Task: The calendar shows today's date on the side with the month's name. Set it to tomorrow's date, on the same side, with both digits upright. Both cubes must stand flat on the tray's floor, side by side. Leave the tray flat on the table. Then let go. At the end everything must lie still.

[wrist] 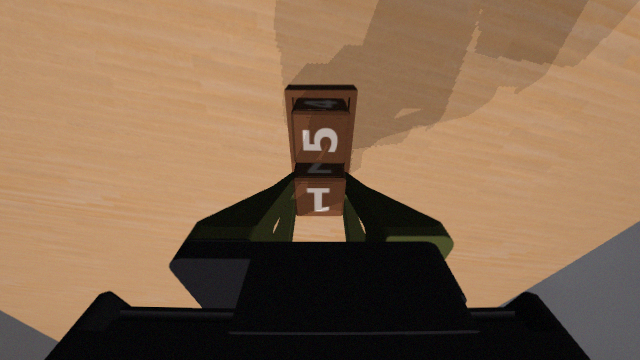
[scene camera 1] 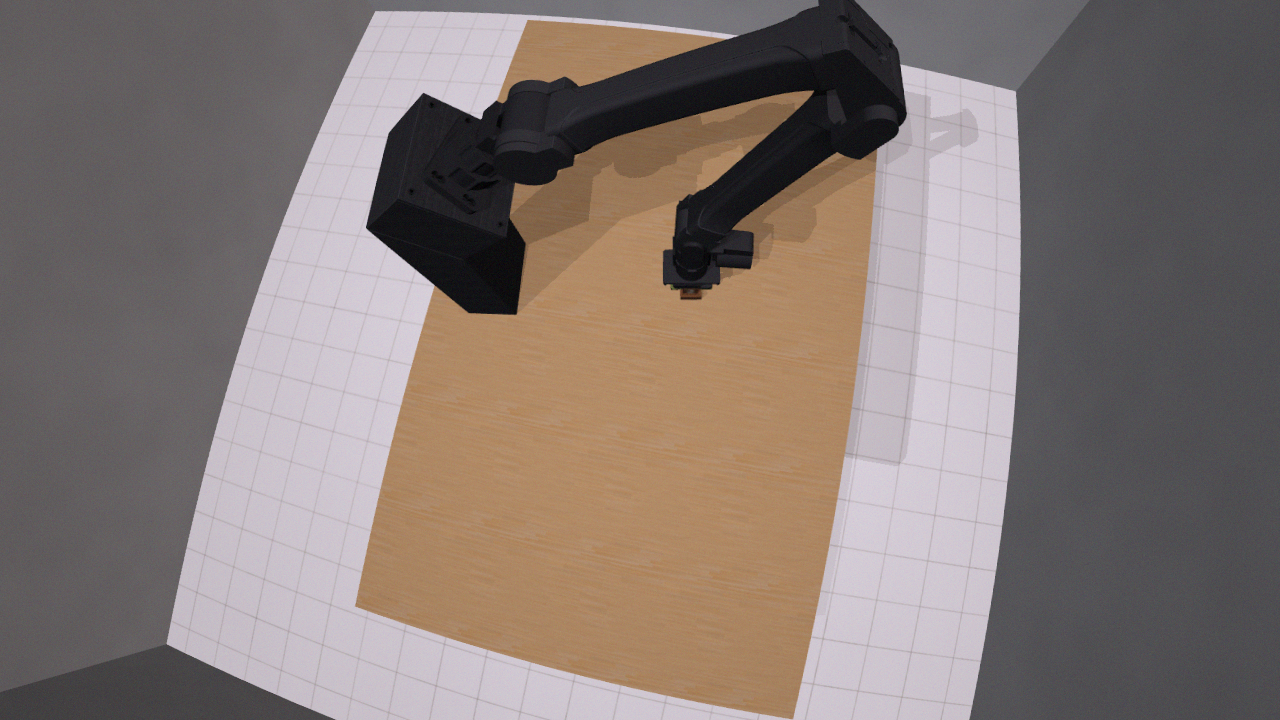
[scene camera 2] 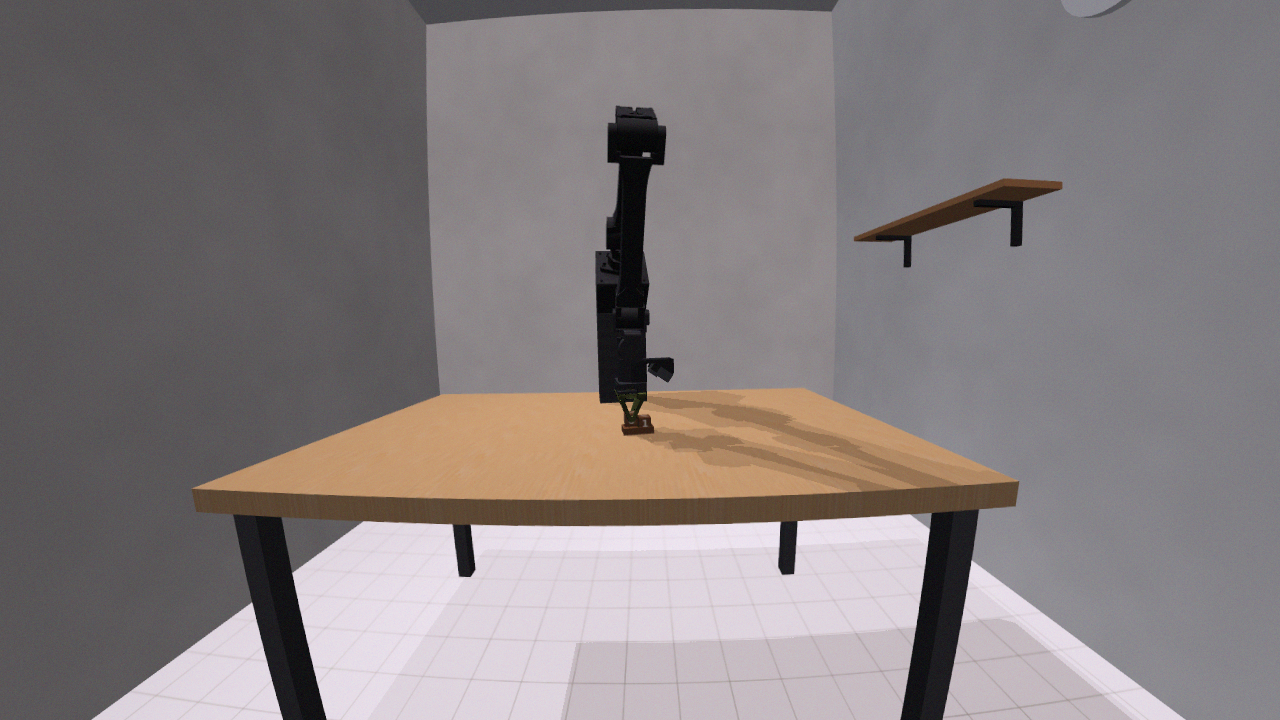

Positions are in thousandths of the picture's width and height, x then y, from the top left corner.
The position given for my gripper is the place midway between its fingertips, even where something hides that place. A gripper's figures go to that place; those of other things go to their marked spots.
Labels:
My gripper (wrist: 499,501): 13 cm from the lens. A brown calendar tray (wrist: 546,260): 12 cm from the lens.

